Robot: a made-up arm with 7 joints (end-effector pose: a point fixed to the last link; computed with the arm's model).
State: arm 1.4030 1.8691 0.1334 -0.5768 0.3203 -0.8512 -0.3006
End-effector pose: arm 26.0 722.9 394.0 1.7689 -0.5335 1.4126
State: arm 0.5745 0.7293 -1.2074 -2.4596 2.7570 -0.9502 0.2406
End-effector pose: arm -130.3 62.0 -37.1 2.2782 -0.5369 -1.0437
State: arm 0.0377 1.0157 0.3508 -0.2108 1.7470 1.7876 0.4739
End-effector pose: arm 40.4 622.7 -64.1 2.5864 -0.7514 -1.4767
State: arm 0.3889 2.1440 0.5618 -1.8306 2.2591 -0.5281 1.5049
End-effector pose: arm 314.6 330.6 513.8 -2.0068 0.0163 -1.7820
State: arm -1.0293 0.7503 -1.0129 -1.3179 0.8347 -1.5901 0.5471
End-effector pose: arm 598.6 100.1 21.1 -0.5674 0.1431 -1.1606
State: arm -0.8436 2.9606 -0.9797 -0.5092 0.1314 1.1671 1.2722
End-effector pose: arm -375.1 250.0 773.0 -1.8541 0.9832 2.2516
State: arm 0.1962 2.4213 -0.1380 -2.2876 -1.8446 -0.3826 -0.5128
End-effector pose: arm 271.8 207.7 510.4 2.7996 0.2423 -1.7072
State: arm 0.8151 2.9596 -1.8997 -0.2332 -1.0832 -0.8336 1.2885
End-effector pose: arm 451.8 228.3 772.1 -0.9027 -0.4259 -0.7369
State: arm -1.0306 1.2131 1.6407 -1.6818 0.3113 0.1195 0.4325
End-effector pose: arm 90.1 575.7 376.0 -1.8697 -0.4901 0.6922
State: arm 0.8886 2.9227 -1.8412 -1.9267 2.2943 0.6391 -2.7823
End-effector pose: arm 161.6 289.3 645.5 -2.5396 -0.1134 1.5993
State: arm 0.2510 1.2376 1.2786 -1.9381 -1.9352 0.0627 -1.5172
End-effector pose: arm 10.7 472.3 376.6 -1.3314 0.1337 -1.1576
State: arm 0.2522 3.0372 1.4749 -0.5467 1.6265 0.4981 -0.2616
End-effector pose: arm 213.6 -84.2 902.4 -0.1619 0.3816 0.7141
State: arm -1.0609 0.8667 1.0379 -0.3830 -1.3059 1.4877 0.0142
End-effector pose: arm 488.5 477.7 177.7 1.3352 0.1295 -2.5033
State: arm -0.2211 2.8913 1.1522 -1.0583 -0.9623 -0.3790 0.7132
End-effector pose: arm -94.8 -70.3 926.9 -1.3387 -1.0126 2.7034
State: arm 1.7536 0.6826 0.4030 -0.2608 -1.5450 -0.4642 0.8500
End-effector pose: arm -600.2 271.4 413.0 2.7907 -1.2048 2.4828
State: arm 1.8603 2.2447 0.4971 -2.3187 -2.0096 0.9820 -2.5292
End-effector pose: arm 202.1 359.9 141.3 -2.7344 0.6849 -2.6331
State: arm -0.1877 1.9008 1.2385 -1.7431 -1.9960 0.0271 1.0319
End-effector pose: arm 3.5 347.6 674.8 -1.3663 -0.4100 2.7819
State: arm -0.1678 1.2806 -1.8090 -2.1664 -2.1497 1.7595 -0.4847
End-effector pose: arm -13.4 334.1 -66.8 -0.4122 -1.0932 2.1902
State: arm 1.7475 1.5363 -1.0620 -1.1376 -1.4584 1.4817 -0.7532
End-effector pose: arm -348.4 463.2 392.6 2.8129 0.4552 -0.7955
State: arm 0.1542 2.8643 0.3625 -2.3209 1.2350 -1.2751 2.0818
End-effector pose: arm 310.1 27.9 600.2 -2.6157 0.4633 2.8669
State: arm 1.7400 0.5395 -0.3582 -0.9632 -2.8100 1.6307 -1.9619
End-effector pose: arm -609.1 65.3 213.2 2.9020 0.6339 -1.8144
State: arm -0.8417 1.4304 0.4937 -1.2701 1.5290 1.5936 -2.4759
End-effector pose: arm 232.2 546.1 473.7 1.1465 -0.6686 0.8488
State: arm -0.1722 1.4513 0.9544 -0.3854 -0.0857 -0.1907 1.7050
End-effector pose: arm 66.7 698.4 274.4 -1.9986 0.4953 -0.0182
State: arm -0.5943 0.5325 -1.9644 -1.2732 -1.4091 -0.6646 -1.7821
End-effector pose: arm 290.7 48.6 -310.2 2.0484 -0.5682 -2.5585
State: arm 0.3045 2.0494 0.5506 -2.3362 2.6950 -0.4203 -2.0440
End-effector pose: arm 230.4 257.5 423.3 0.4645 0.0044 0.9076
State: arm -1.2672 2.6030 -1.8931 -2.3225 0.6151 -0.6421 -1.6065
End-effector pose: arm -109.2 467.4 290.4 1.1252 -1.0041 0.6336
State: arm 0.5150 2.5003 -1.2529 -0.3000 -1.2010 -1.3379 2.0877
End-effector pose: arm 237.5 491.0 730.5 0.5832 -0.6551 -2.0860
